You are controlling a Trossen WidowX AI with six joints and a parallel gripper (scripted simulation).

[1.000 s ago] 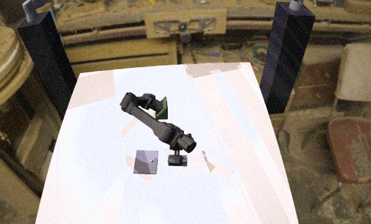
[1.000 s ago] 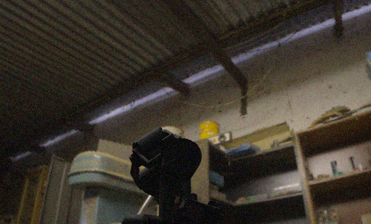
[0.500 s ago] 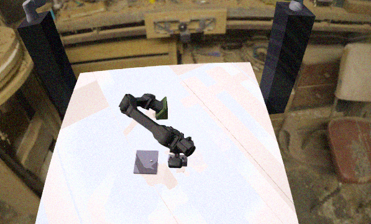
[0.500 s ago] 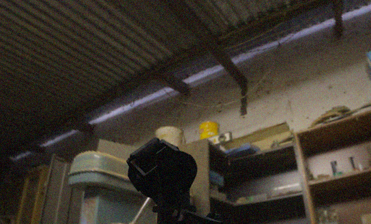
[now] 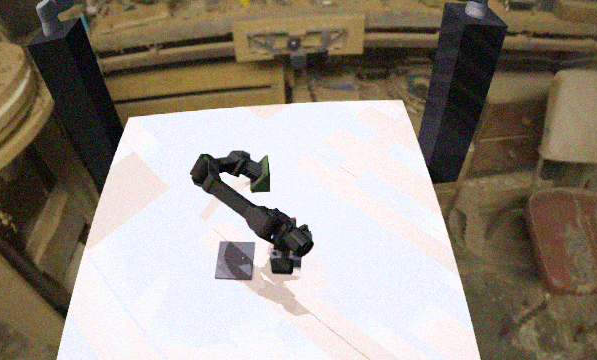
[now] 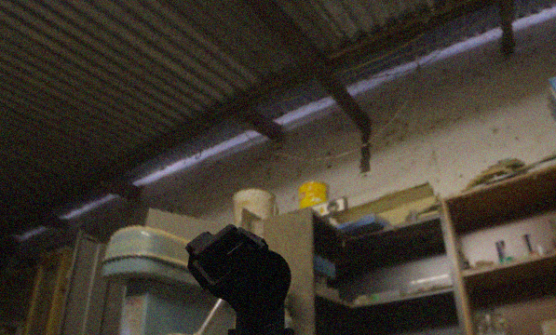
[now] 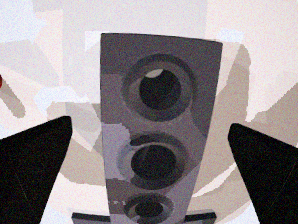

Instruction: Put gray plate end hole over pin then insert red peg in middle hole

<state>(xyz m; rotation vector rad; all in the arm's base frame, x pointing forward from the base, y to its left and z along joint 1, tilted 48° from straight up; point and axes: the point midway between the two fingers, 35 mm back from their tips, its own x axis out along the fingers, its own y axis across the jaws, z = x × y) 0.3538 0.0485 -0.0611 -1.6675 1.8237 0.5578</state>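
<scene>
The gray plate lies 20 mm above my gripper tip. The rest, counted from my gripper tip: red peg: 110 mm behind, 40 mm to the left, 20 mm above; then dark square base: 150 mm to the right, 20 mm behind, 10 mm below.
</scene>
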